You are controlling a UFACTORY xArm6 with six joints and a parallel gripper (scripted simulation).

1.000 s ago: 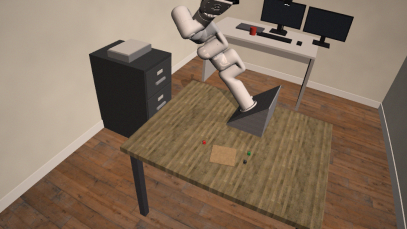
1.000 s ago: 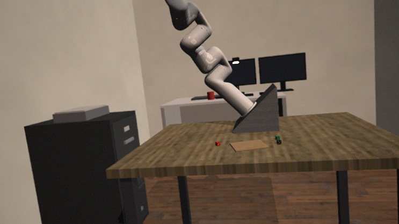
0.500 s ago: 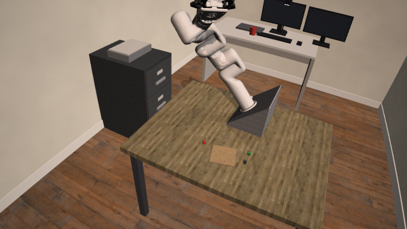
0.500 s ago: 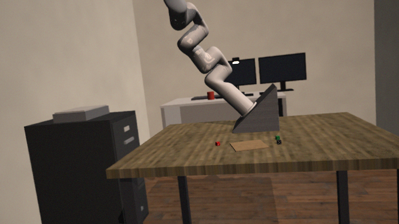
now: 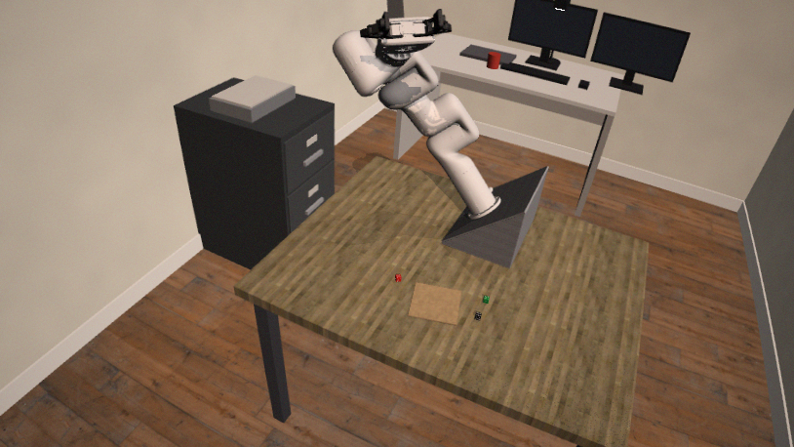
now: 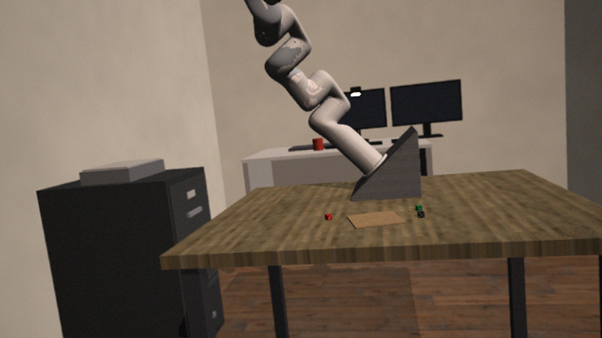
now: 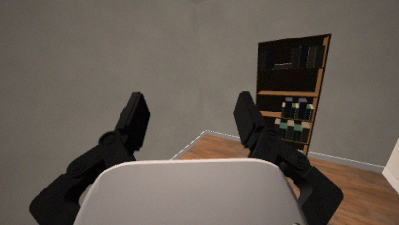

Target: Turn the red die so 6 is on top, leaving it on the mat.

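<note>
Now: the red die 820 mm below my hand, 240 mm behind it and 60 mm to the right of it. Round my hand: tan mat 830 mm below, 200 mm behind, 80 mm to the left; then black die 820 mm below, 210 mm to the left, 200 mm behind; then green die 820 mm below, 270 mm behind, 210 mm to the left.
</note>
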